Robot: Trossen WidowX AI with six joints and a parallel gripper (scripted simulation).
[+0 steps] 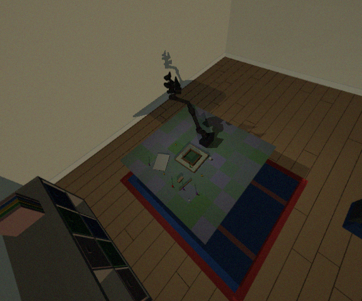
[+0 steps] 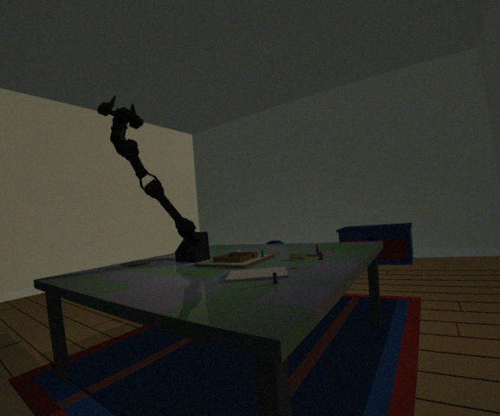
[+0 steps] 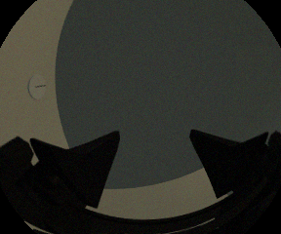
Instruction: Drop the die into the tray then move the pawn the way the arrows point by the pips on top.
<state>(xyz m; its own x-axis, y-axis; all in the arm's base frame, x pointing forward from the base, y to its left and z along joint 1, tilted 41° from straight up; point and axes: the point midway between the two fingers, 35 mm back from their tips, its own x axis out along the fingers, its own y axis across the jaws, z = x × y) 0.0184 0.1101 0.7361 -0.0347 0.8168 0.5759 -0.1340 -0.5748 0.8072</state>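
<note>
Now: the white die 76 cm below my gripper tip, 56 cm to the left of it and 16 cm ahead of it. The rest, counted from my gripper tip: green-floored dice tray 76 cm below, 38 cm to the left, 26 cm ahead; dark-green pawn 74 cm below, 45 cm to the left, 38 cm ahead; pale flat sheet 76 cm below, 52 cm ahead, 13 cm to the left.
</note>
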